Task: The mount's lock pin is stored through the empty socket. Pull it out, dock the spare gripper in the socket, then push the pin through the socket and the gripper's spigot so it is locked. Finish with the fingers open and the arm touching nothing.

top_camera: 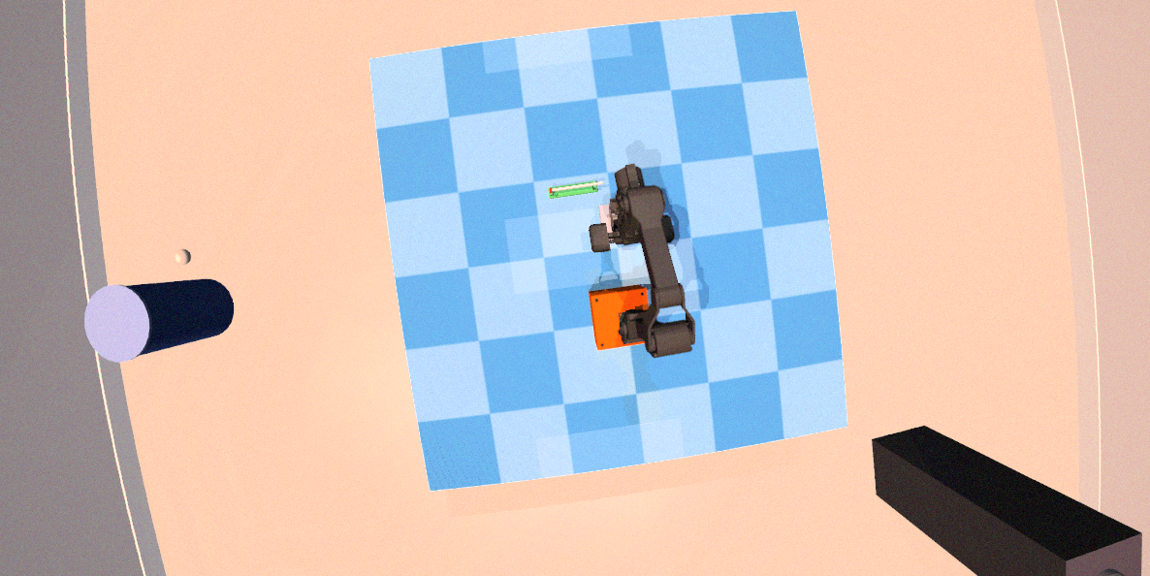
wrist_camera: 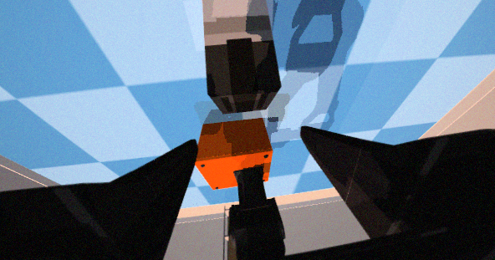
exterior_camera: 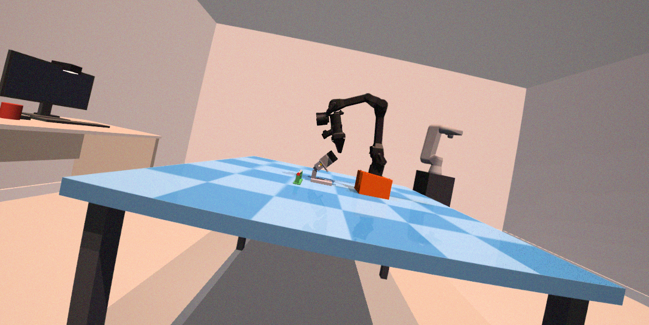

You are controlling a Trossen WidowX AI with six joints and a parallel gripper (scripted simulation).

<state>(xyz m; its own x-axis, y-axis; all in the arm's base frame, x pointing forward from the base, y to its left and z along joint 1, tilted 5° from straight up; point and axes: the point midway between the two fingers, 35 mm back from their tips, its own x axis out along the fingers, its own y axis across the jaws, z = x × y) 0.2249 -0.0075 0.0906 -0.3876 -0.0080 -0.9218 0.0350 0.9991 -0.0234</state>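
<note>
Now: gripper tip 18 cm short of the green cradle, 15 cm above it and 10 cm to the right of it. Also, from my gripper tip: spare gripper: 6 cm ahead, 5 cm below.
</note>
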